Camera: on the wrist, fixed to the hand. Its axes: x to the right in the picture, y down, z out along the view.
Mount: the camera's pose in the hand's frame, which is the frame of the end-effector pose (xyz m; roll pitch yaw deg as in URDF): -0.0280 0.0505 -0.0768 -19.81 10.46 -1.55
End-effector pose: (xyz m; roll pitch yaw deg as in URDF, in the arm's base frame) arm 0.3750 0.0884 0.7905 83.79 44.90 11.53
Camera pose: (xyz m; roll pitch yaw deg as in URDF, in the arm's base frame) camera 0.3682 0.1705 0.8399 74.88 46.60 26.51
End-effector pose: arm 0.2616 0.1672 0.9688 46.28 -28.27 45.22
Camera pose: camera 0.1856 0.2190 0.9409 23.80 -19.76 52.11
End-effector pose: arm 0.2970 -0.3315 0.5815 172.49 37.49 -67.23
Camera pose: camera 0.2710 -0.3729 0.6642 154.56 27.27 -64.00
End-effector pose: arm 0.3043 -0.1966 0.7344 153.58 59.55 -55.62
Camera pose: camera 0.3316 -0.2561 0.8048 141.69 50.45 -46.17
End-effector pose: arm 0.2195 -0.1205 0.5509 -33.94 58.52 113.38
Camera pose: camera 0.2573 -0.2055 0.5268 -68.88 65.40 96.13
